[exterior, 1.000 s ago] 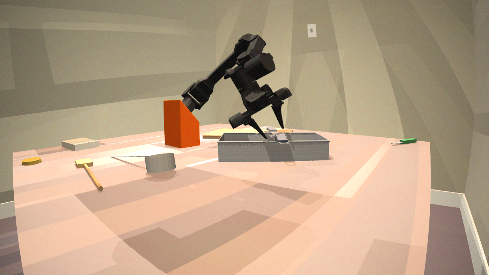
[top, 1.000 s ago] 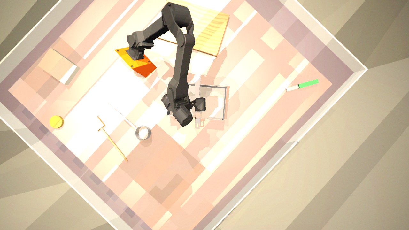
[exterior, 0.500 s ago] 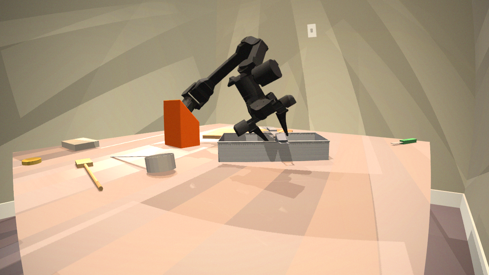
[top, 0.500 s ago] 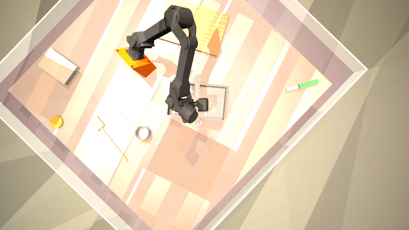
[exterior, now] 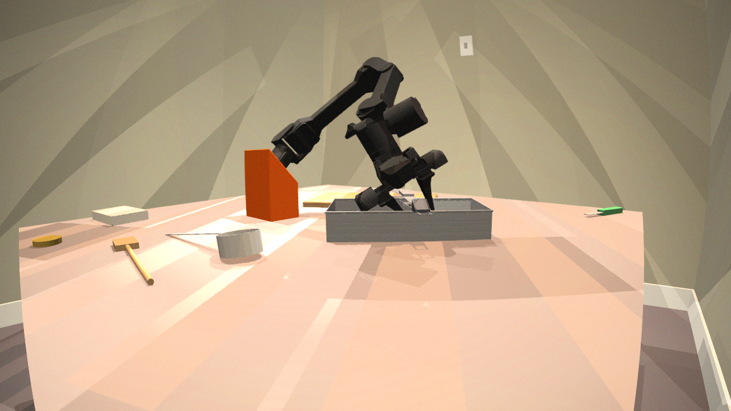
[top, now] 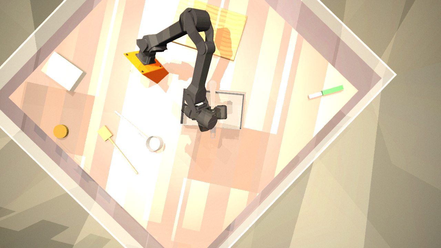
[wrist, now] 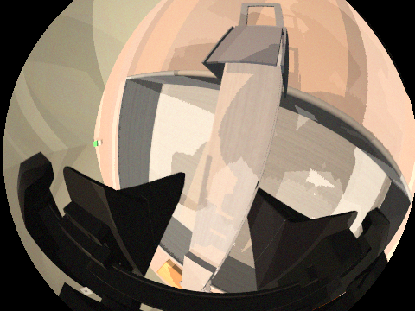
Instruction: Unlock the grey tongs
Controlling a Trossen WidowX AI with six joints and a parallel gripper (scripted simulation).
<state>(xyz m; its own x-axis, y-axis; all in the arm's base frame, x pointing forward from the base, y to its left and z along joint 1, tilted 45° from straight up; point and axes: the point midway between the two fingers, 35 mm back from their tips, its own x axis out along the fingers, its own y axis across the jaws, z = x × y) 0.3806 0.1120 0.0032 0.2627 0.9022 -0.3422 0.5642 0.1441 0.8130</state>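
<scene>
The grey roasting tin is 30 mm behind my gripper tip. Also, from my gripper tip: pale block 670 mm behind, 480 mm to the right, 20 mm below; wooden board 380 mm behind, 240 mm to the left, 20 mm below; green-handled tool 500 mm to the left, 260 mm ahead, 20 mm below.
</scene>
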